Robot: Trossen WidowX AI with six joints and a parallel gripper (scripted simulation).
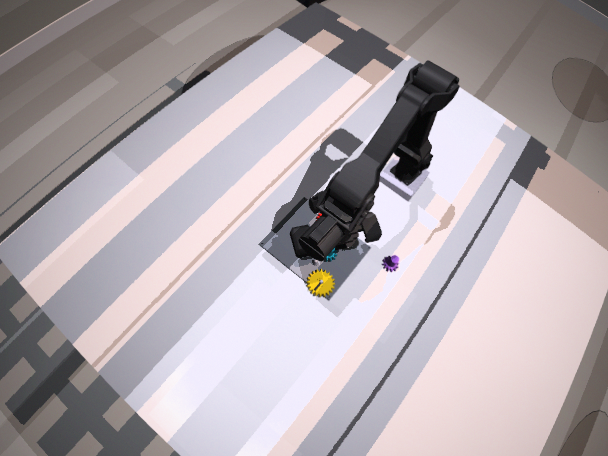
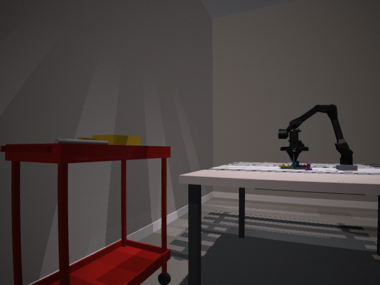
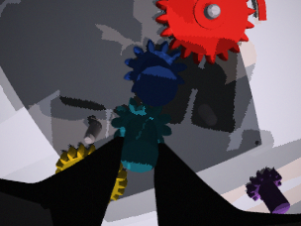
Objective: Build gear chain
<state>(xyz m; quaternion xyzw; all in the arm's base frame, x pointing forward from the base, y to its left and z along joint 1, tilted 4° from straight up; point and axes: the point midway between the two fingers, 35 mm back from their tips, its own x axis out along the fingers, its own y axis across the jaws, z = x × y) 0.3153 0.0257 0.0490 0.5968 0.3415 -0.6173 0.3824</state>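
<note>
Now: gripper tip 10 mm above the teal gear. The rest, counted from my gripper tip: grey board (40 mm to the right, 40 mm below); then blue gear (20 mm behind, 30 mm to the right, 20 mm below); then yellow gear (60 mm ahead, 40 mm to the left, 30 mm below).
</note>
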